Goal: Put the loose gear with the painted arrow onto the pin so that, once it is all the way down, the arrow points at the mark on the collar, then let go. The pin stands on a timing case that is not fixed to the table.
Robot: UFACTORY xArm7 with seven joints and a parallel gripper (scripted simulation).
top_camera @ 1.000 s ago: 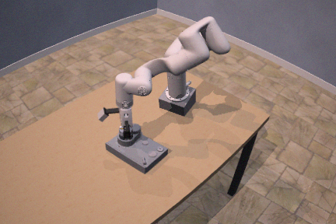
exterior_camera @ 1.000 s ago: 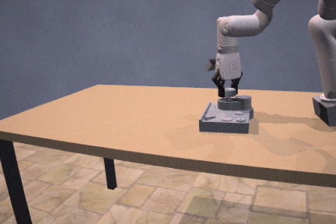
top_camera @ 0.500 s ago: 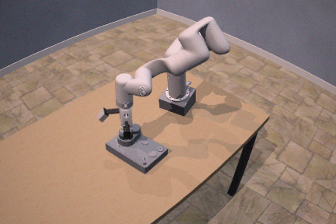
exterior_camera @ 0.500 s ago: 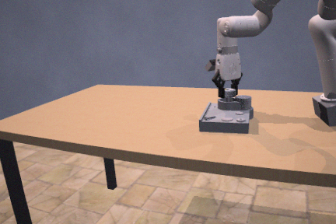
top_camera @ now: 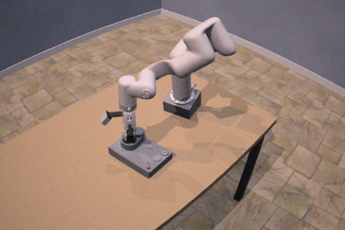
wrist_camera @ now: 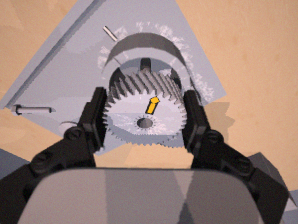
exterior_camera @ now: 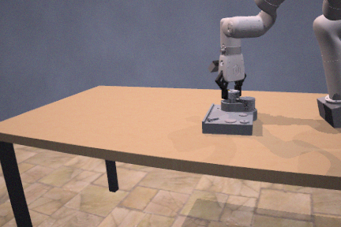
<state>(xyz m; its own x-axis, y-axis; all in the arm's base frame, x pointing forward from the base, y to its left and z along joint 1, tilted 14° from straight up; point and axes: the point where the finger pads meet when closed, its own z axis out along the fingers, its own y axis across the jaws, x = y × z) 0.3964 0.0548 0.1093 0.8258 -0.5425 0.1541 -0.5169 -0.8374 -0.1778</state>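
Now: the grey gear right at my hand. Round my hand: flat disc 30 mm behind, 150 mm to the left, 60 mm below; then grey pin 30 mm ahead, 160 mm to the left, 60 mm below.
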